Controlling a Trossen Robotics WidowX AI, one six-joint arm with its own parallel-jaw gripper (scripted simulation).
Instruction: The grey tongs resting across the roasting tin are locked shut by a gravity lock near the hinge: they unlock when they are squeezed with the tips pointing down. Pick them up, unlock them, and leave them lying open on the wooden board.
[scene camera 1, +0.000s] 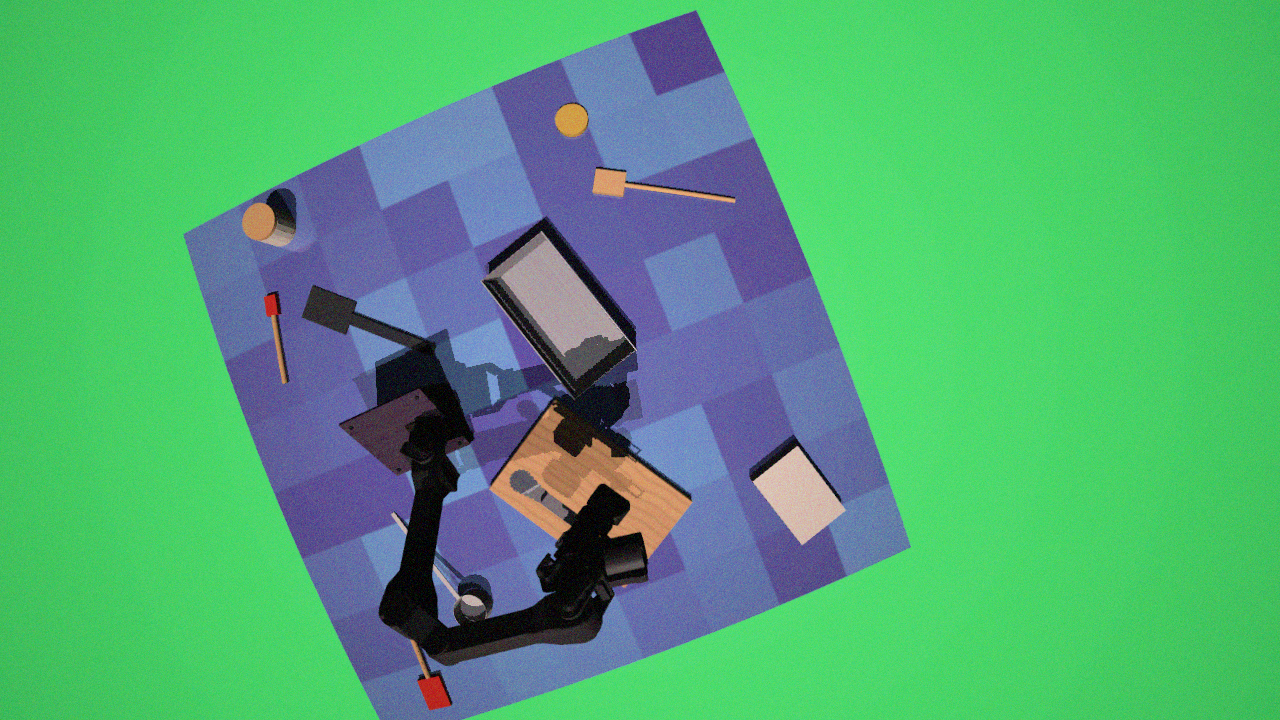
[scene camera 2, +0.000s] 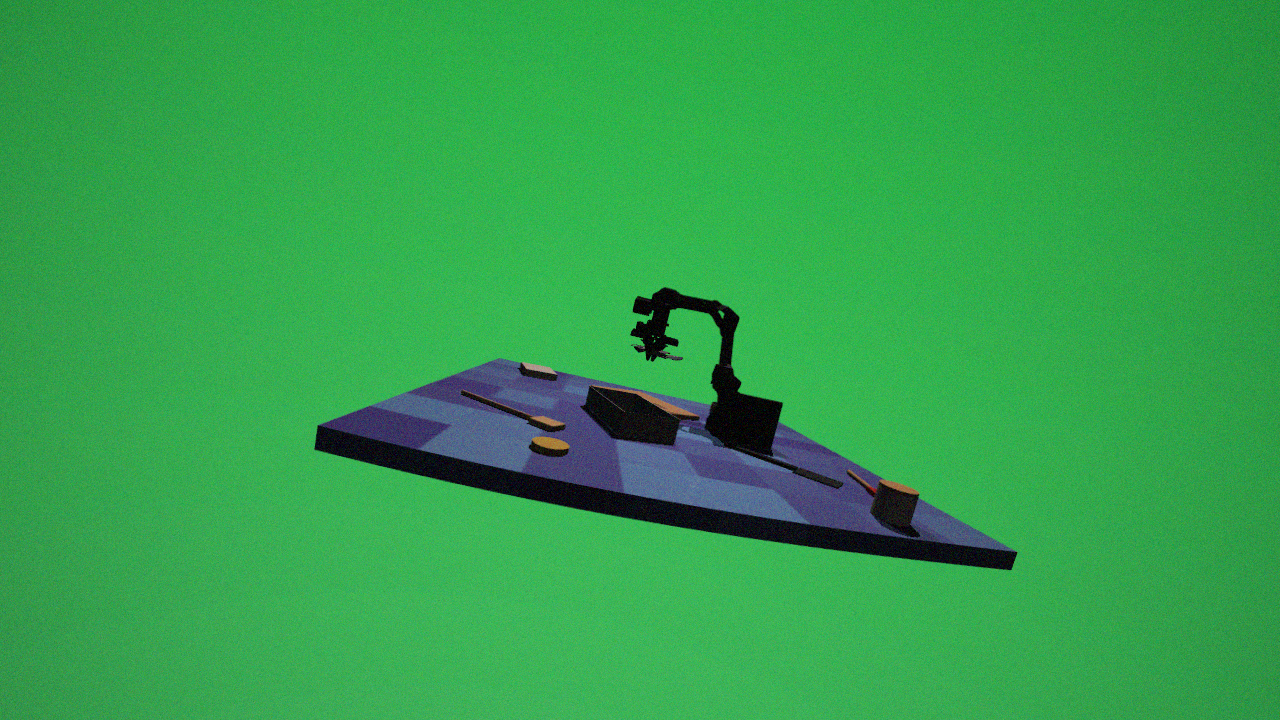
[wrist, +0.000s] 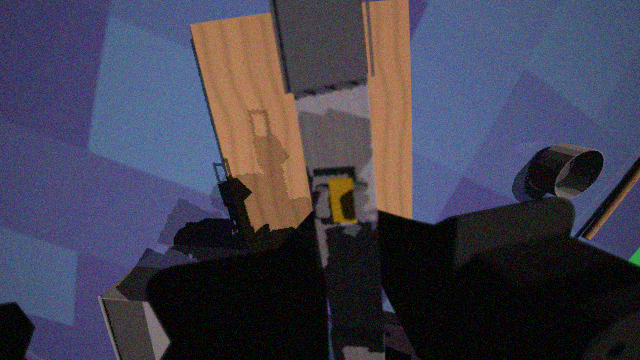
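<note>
A wooden spatula (scene camera 1: 611, 182) is part of the scene, and so is a black spatula (scene camera 2: 803, 472), which is out of frame in the wrist view. The gripper (scene camera 1: 588, 520) is visible too; scene camera 2 shows the gripper (scene camera 2: 649, 361), and the wrist view has the gripper (wrist: 335, 214) as well.
</note>
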